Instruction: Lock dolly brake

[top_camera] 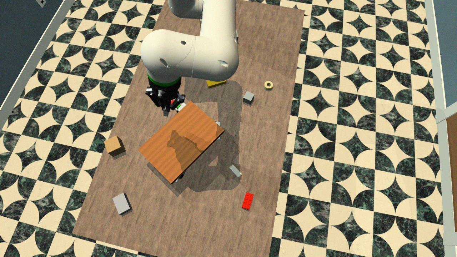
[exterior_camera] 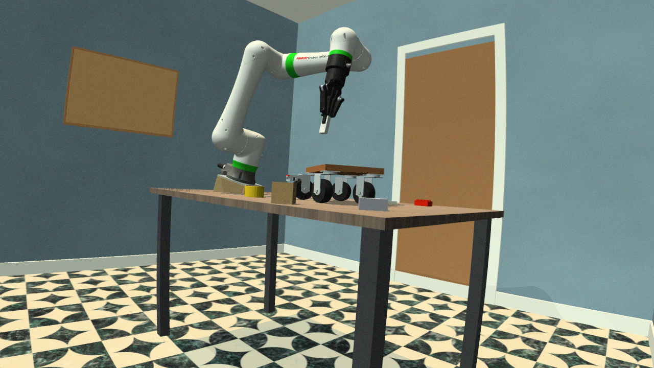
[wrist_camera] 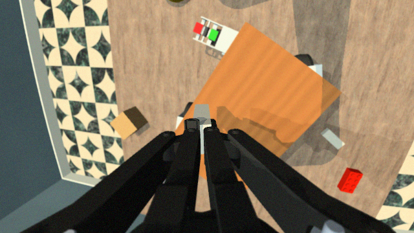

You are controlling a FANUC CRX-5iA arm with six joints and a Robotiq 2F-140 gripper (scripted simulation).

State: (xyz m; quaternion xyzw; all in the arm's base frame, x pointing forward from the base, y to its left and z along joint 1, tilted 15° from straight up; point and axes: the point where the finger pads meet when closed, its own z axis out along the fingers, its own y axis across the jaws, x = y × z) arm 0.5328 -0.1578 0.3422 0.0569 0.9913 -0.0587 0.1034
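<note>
The caster brake pedal is 12 cm behind my hand, 2 cm to the right of it and 20 cm below it. From my hand the other things lie so: yellow disc 25 cm behind, 10 cm to the right, 26 cm below; then white slab 14 cm ahead, 26 cm to the left, 27 cm below; then tan cube 8 cm ahead, 28 cm to the right, 25 cm below.
</note>
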